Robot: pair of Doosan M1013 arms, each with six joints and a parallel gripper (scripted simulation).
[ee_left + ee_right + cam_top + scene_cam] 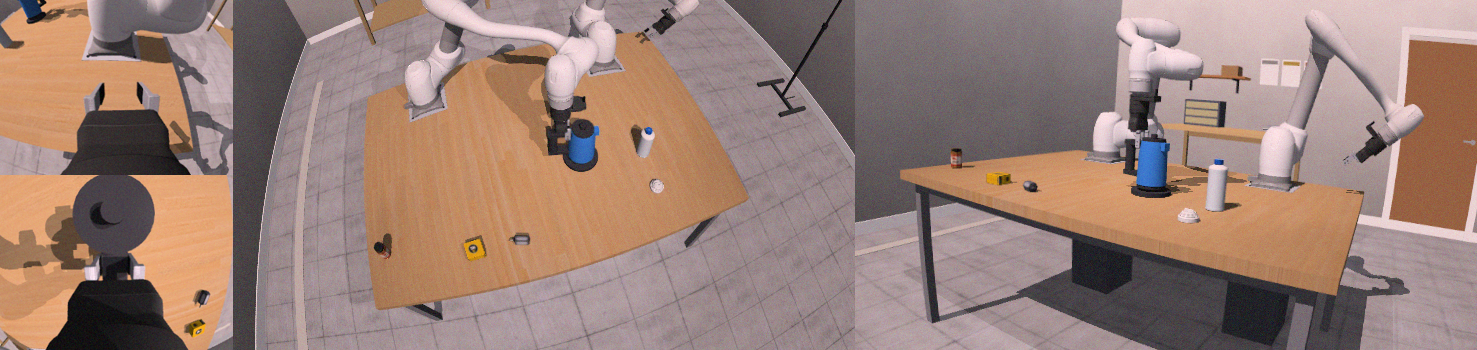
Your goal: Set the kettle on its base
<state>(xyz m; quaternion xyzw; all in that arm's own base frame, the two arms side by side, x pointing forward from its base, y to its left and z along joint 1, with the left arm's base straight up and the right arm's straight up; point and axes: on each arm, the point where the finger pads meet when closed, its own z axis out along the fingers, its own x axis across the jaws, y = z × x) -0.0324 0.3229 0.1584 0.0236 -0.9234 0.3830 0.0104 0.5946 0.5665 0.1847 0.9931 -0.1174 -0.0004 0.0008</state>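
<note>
Now: right hand 60 mm above the blue kettle, 30 mm to the right of it and 10 mm short of it. Also, from my right hand: white domed object: 340 mm to the left, 250 mm ahead, 170 mm below; then round black base: 170 mm below, 60 mm to the left, 10 mm ahead; then white bottle: 350 mm to the left, 100 mm below, 60 mm ahead.
</note>
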